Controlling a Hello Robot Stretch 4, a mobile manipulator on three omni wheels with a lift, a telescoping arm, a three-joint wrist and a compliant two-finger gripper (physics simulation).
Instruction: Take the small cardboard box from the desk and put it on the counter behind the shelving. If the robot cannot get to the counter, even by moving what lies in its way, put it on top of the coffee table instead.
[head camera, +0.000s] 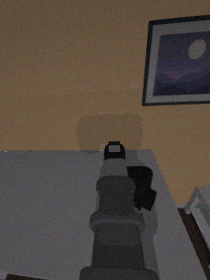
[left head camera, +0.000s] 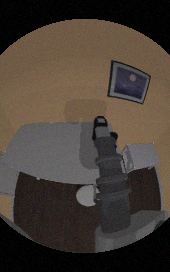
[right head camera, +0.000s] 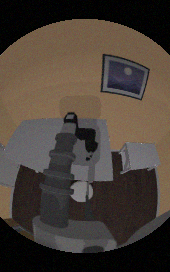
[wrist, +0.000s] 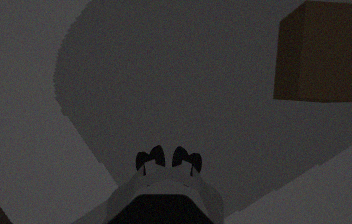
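Pixels of known places: gripper, fingertip midpoint: (right head camera: 88, 157) (wrist: 169, 158); robot's base, origin of the base link: (left head camera: 87, 194) (right head camera: 81, 190).
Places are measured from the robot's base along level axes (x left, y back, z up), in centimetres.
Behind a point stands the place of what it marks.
Note:
The small cardboard box (wrist: 320, 55) {x -8.9, y -52.1, z 97.2 cm} stands on the desk (head camera: 45, 210) {x 37.5, y -39.0, z 92.3 cm} (left head camera: 50, 150) {x 39.9, y -44.9, z 92.2 cm} (right head camera: 35, 142) {x 52.4, y -46.7, z 92.3 cm} (wrist: 30, 125) {x 3.4, y -23.4, z 92.2 cm}, at the upper right of the wrist view and partly cut off by its edge. In the three head views the box does not show. My gripper (wrist: 169, 158) {x -9.3, y -34.2, z 92.3 cm} (right head camera: 89, 157) {x -9.3, y -34.2, z 92.3 cm} is over the desk, its two dark fingertips nearly together with a narrow empty gap between them. The box is apart from the fingers, ahead and to the right in the wrist view. In the left head view the arm hides the fingers. The counter and the shelving do not show.
A low white table (head camera: 204, 199) {x -84.7, y -74.9, z 41.7 cm} (left head camera: 144, 154) {x -122.6, y -54.9, z 42.2 cm} (right head camera: 142, 156) {x -117.2, y -51.6, z 42.3 cm} stands on the dark floor to the right of the desk. A round white object (left head camera: 87, 195) {x 0.9, y 0.4, z 18.7 cm} (right head camera: 81, 192) {x -1.4, y 2.4, z 18.7 cm} is by the desk's front edge. A wall with a framed picture (head camera: 180, 65) {x -40.9, y -90.9, z 152.7 cm} (left head camera: 129, 82) {x -45.5, y -90.7, z 152.3 cm} (right head camera: 125, 77) {x -46.8, y -90.6, z 151.3 cm} rises behind.

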